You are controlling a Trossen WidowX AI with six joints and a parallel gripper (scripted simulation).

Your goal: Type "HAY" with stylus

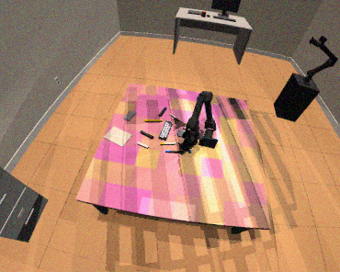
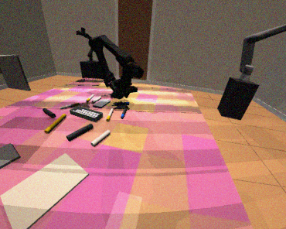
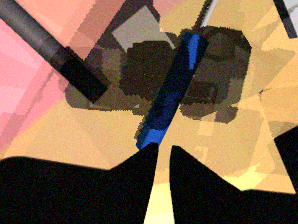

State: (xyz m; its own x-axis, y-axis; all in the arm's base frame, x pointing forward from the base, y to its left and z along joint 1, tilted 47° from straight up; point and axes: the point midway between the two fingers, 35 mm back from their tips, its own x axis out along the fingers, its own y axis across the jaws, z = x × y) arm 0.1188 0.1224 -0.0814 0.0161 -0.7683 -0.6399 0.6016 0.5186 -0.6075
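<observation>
The blue stylus is 40 mm ahead of my gripper tip, 40 mm to the right of it and 40 mm below it. From my gripper tip the other things lie so: yellow marker (370 mm ahead, 210 mm to the right, 40 mm below); then blue-tipped pen (140 mm ahead, 50 mm to the left, 40 mm below); then white sheet (590 mm ahead, 40 mm to the left, 40 mm below).
</observation>
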